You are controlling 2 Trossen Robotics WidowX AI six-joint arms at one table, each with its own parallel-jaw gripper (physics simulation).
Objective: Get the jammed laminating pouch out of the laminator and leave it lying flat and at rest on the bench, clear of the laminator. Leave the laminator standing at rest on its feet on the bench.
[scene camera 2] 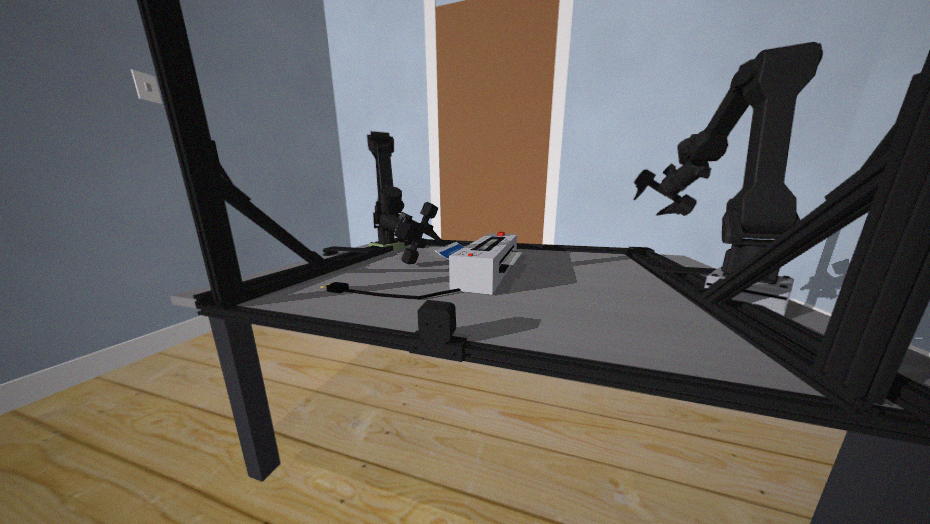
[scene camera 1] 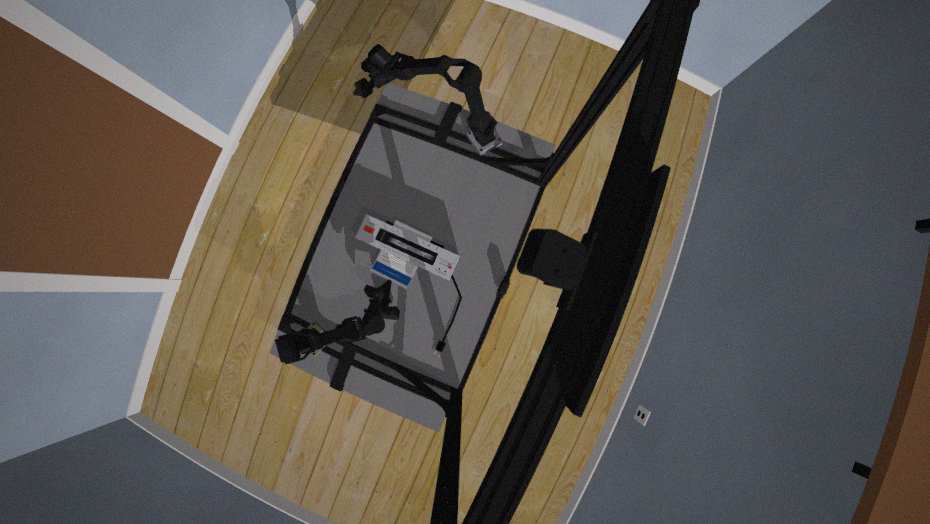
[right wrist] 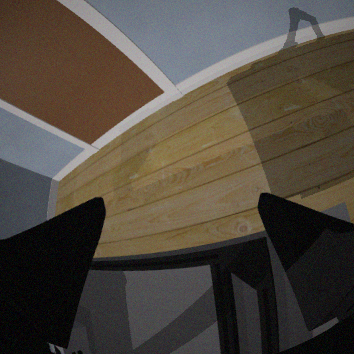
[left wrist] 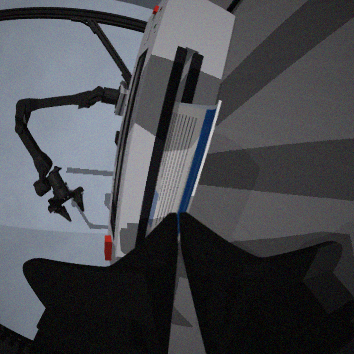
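Where they show: left gripper, fingertip midpoint: [scene camera 2: 445, 245] [scene camera 1: 390, 280] [left wrist: 177, 219]; right gripper, fingertip midpoint: [scene camera 2: 645, 206] [right wrist: 183, 203] [left wrist: 77, 215]; left arm's base at its link origin: [scene camera 2: 386, 242]; right arm's base at its link origin: [scene camera 2: 749, 276] [scene camera 1: 484, 136] [left wrist: 117, 96].
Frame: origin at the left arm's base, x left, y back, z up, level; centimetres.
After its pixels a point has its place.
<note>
The white laminator [scene camera 1: 445, 261] @[y -56.9, x -16.3, z 5.5 cm] [scene camera 2: 473, 274] @[y -58.0, x -19.7, z 1.8 cm] [left wrist: 210, 30] @[y -51.6, x -18.1, z 0.3 cm] stands upright on the grey bench [scene camera 1: 494, 195] @[y -88.3, x -11.2, z -2.5 cm] [scene camera 2: 585, 312] @[y -79.2, x -14.9, z -2.5 cm]. The laminating pouch [scene camera 1: 391, 273] @[y -40.0, x -4.8, z 2.1 cm] [scene camera 2: 449, 250] @[y -39.6, x -6.6, z 2.6 cm] [left wrist: 180, 132] @[y -46.5, x -7.9, z 1.4 cm], clear with a blue band, sticks out of its slot on the left arm's side, its outer edge raised off the bench. My left gripper [scene camera 1: 389, 282] @[y -38.1, x -6.6, z 3.9 cm] [scene camera 2: 438, 239] @[y -38.1, x -6.6, z 3.9 cm] [left wrist: 177, 219] @[y -38.1, x -6.6, z 3.9 cm] is shut on the pouch's outer edge; a strip of blue shows between the fingertips in the left wrist view. How much pouch is inside the laminator is hidden. My right gripper [scene camera 1: 363, 71] @[y -80.4, x 51.3, z 13.9 cm] [scene camera 2: 647, 205] @[y -80.4, x 51.3, z 13.9 cm] [right wrist: 183, 203] @[y -80.4, x 51.3, z 13.9 cm] is open and empty, high beyond the bench's edge.
A black power cord [scene camera 1: 460, 298] @[y -51.1, x -29.2, z -1.8 cm] [scene camera 2: 419, 297] @[y -51.7, x -29.2, z -1.9 cm] runs from the laminator to a plug [scene camera 1: 440, 345] @[y -33.4, x -36.1, z -1.1 cm] [scene camera 2: 337, 287] @[y -34.5, x -37.1, z -1.3 cm] lying on the bench. A pale flat part [scene camera 1: 411, 229] @[y -56.7, x 1.5, z 1.5 cm] juts from the laminator's other side. Black frame rails border the bench, with an upright post [scene camera 2: 195, 156] @[y -25.8, x -53.1, z 24.0 cm] at a corner.
</note>
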